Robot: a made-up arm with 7 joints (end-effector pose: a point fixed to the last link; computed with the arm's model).
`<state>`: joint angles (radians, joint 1 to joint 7).
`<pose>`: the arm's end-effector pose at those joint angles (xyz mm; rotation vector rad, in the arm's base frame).
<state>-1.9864 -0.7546 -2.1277 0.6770 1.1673 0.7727 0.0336</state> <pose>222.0 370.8 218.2 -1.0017 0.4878 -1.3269</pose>
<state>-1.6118 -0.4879 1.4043 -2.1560 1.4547 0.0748 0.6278</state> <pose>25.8 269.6 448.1 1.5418 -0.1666 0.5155</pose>
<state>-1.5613 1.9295 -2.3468 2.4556 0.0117 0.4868 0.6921</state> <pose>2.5 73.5 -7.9 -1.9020 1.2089 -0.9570</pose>
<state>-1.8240 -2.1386 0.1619 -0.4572 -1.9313 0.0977 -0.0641</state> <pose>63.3 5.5 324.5 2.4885 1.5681 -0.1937</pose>
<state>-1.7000 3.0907 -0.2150 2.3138 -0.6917 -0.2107 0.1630</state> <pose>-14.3 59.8 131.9 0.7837 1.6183 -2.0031</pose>
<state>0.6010 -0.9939 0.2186 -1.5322 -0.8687 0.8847 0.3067</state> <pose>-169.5 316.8 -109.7 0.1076 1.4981 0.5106</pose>
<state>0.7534 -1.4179 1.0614 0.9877 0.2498 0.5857 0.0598</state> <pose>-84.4 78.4 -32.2 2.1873 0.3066 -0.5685</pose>
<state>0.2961 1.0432 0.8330 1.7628 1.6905 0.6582 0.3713</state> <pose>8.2 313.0 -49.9 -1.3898 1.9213 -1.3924</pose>
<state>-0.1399 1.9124 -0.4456 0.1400 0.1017 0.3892 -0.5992</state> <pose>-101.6 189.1 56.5 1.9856 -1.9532 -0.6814</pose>
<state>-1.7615 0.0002 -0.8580 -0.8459 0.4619 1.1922 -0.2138</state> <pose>128.7 504.1 196.0 -1.8490 -1.6781 -0.3056</pose>
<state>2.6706 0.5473 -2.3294 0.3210 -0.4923 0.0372 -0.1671</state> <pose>14.0 292.6 234.5 0.9981 -0.5802 -2.6139</pose>
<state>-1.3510 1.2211 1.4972 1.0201 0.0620 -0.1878 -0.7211</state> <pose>218.4 228.7 121.4 2.1627 1.1910 1.7071</pose>
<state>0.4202 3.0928 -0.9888 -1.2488 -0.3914 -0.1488 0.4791</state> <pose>-95.7 119.4 -29.6 1.0537 -2.2885 -0.1162</pose>
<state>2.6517 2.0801 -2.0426 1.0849 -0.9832 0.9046 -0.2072</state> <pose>51.1 74.6 134.8 -0.2208 0.5950 -1.9027</pose>
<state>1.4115 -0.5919 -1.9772 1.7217 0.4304 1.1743 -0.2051</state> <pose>18.1 444.8 83.7 -0.2813 -2.1892 -1.5029</pose>
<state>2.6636 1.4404 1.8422 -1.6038 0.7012 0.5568 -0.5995</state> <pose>-21.6 366.0 283.7 0.8072 1.7873 1.9102</pose>
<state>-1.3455 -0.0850 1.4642 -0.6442 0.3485 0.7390 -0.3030</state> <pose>-117.1 398.8 199.7 -0.4174 -0.8252 1.8067</pose>
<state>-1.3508 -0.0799 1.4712 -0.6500 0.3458 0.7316 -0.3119</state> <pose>-116.1 397.2 199.1 -0.4086 -0.8266 1.8126</pose>
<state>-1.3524 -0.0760 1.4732 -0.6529 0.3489 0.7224 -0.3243</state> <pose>-116.0 395.1 197.5 -0.4107 -0.8306 1.8193</pose>
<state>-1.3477 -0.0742 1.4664 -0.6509 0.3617 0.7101 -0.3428</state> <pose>-117.1 391.8 194.3 -0.4312 -0.8392 1.8273</pose>
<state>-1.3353 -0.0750 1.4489 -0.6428 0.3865 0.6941 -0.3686</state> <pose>-119.8 387.2 189.2 -0.4744 -0.8530 1.8367</pose>
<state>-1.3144 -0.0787 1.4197 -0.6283 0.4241 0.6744 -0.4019</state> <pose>-123.8 381.1 182.0 -0.5422 -0.8718 1.8459</pose>
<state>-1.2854 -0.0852 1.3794 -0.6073 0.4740 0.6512 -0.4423</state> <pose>-129.0 373.6 173.0 -0.6336 -0.8942 1.8531</pose>
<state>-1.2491 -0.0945 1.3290 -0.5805 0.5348 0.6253 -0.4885</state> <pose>-134.9 364.9 162.4 -0.7461 -0.9185 1.8549</pose>
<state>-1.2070 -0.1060 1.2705 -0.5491 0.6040 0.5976 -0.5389</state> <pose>-141.2 355.5 150.5 -0.8751 -0.9427 1.8483</pose>
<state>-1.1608 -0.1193 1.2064 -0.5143 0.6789 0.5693 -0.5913</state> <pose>-147.6 345.9 137.7 -1.0146 -0.9646 1.8305</pose>
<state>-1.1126 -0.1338 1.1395 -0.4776 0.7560 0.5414 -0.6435</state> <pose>-153.7 336.7 124.3 -1.1574 -0.9828 1.8006</pose>
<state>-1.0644 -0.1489 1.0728 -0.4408 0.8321 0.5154 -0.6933</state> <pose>-159.4 328.5 110.7 -1.2965 -0.9969 1.7585</pose>
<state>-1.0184 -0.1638 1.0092 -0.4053 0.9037 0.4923 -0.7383</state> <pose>-164.3 321.7 97.3 -1.4250 -1.0063 1.7072</pose>
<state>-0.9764 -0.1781 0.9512 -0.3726 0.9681 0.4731 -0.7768</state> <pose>-168.3 316.6 84.6 -1.5377 -1.0118 1.6501</pose>
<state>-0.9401 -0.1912 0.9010 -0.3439 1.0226 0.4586 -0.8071</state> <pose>-171.2 313.1 73.2 -1.6306 -1.0143 1.5925</pose>
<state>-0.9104 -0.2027 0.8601 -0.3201 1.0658 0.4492 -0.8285</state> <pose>-173.2 311.3 63.5 -1.7025 -1.0147 1.5388</pose>
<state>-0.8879 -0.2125 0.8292 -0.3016 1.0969 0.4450 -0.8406</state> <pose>-174.2 310.8 56.1 -1.7535 -1.0140 1.4928</pose>
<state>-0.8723 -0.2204 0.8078 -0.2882 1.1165 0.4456 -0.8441</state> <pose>-174.6 311.4 51.0 -1.7860 -1.0127 1.4563</pose>
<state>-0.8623 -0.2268 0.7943 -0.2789 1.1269 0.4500 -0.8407</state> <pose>-174.6 312.8 47.9 -1.8040 -1.0109 1.4287</pose>
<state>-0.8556 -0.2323 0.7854 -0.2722 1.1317 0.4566 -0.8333</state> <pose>-174.3 314.6 45.9 -1.8136 -1.0093 1.4066</pose>
